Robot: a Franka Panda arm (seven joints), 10 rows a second.
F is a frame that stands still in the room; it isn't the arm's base.
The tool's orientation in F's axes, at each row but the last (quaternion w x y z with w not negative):
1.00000 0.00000 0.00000 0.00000
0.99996 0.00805 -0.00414 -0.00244
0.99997 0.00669 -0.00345 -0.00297
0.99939 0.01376 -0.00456 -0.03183
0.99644 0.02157 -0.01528 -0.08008
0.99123 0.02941 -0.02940 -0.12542
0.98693 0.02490 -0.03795 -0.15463
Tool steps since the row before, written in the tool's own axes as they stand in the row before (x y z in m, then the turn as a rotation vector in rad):
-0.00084 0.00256 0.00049 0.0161 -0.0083 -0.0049
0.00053 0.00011 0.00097 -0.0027 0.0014 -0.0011
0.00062 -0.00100 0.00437 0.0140 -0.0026 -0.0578
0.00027 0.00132 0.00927 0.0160 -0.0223 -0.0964
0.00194 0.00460 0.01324 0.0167 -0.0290 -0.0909
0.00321 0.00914 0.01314 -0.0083 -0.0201 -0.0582
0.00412 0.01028 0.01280 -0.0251 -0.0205 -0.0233
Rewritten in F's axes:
-0.00084 0.00256 0.00049 0.0161 -0.0083 -0.0049
0.00052 0.00009 0.00098 -0.0027 0.0014 -0.0011
0.00058 -0.00106 0.00436 0.0144 -0.0019 -0.0577
0.00026 0.00105 0.00931 0.0155 -0.0206 -0.0968
0.00220 0.00369 0.01348 0.0150 -0.0276 -0.0916
0.00450 0.00736 0.01386 -0.0092 -0.0144 -0.0597
0.00597 0.00803 0.01365 -0.0281 -0.0109 -0.0261

